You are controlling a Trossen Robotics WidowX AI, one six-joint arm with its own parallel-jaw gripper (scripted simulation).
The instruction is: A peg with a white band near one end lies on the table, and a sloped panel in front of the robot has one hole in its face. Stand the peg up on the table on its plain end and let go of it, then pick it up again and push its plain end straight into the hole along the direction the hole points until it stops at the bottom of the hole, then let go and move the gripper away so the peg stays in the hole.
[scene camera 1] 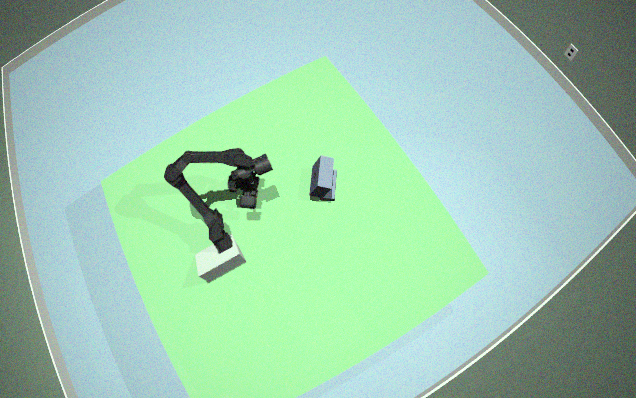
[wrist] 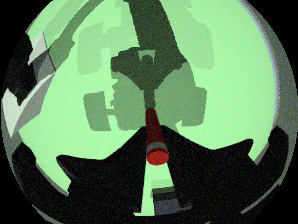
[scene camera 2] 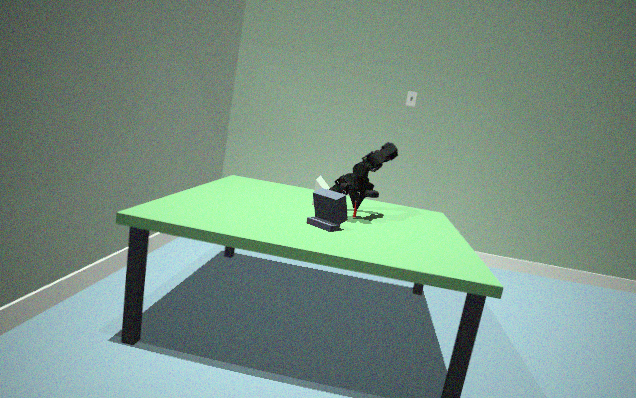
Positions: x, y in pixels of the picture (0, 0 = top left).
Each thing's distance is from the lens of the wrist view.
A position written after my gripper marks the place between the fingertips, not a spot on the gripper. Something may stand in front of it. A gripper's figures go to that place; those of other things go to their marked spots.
my gripper (wrist: 153, 130): 10 cm
red peg (wrist: 156, 151): 6 cm
